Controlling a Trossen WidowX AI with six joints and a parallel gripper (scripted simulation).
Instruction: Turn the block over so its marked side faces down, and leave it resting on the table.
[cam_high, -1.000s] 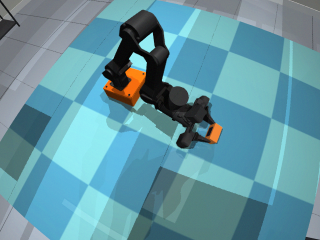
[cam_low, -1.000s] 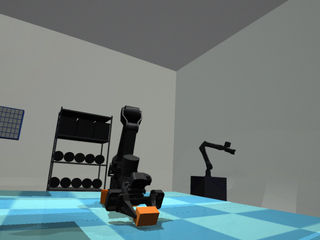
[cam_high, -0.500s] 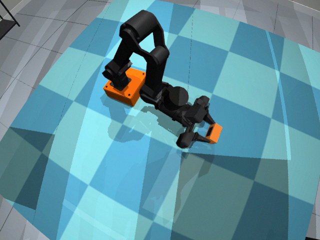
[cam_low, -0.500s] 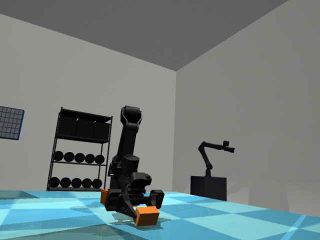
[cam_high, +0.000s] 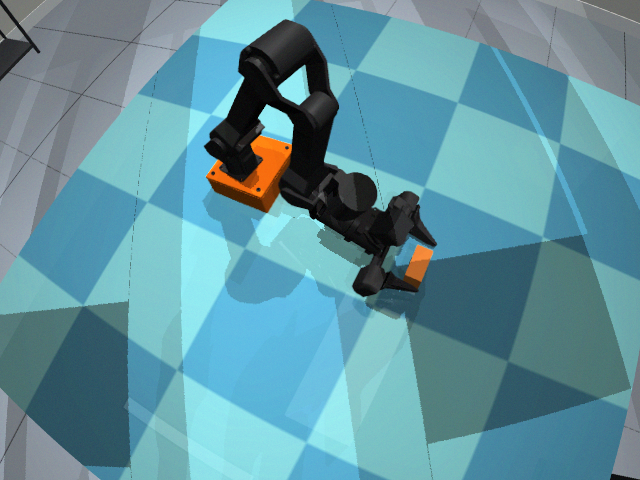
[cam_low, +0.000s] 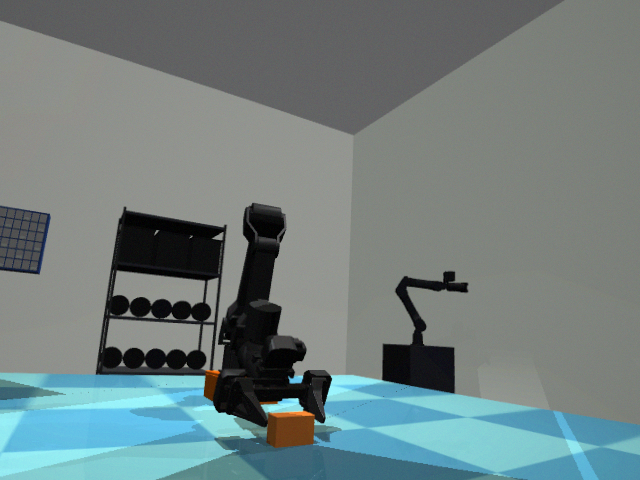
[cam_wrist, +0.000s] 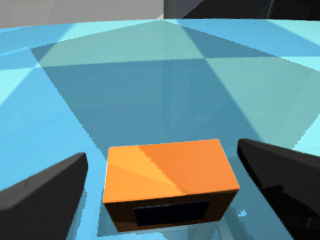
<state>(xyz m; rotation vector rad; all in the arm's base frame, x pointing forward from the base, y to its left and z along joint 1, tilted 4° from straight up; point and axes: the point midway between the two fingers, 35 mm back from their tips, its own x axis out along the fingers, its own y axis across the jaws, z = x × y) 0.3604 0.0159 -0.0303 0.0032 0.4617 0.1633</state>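
My gripper tip is 2 cm past the orange block and 1 cm above it.
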